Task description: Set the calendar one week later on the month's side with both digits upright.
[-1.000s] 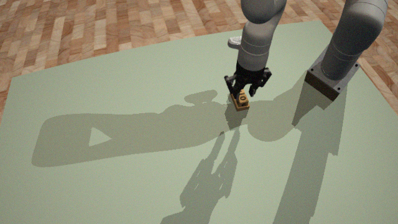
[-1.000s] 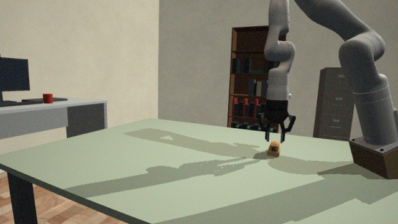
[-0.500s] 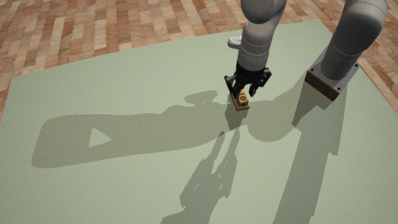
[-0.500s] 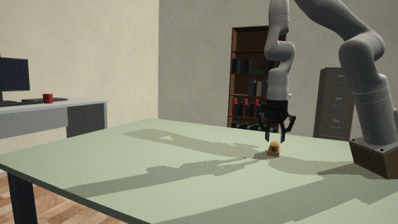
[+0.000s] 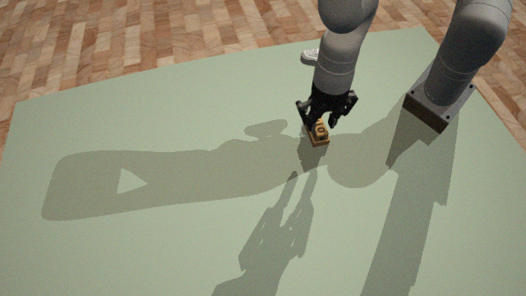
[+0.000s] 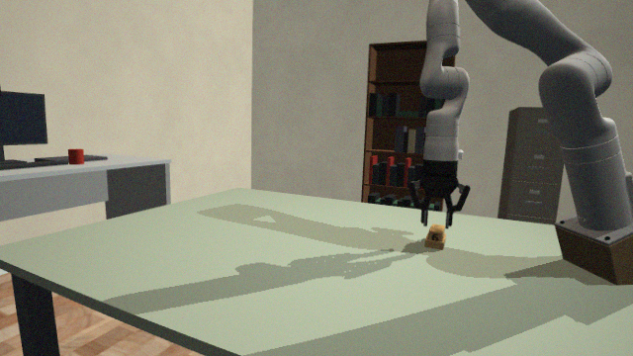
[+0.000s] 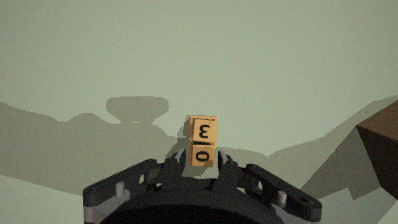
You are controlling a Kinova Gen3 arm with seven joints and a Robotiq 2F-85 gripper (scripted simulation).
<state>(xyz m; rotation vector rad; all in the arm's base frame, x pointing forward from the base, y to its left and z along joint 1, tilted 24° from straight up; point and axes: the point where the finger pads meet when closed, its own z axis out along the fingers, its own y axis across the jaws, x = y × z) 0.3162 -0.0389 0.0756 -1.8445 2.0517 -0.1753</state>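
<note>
My gripper is now 5 cm above the wooden tray and 2 cm to the left of it. Round my hand: cube: 4 cm below, 3 cm to the right.
</note>
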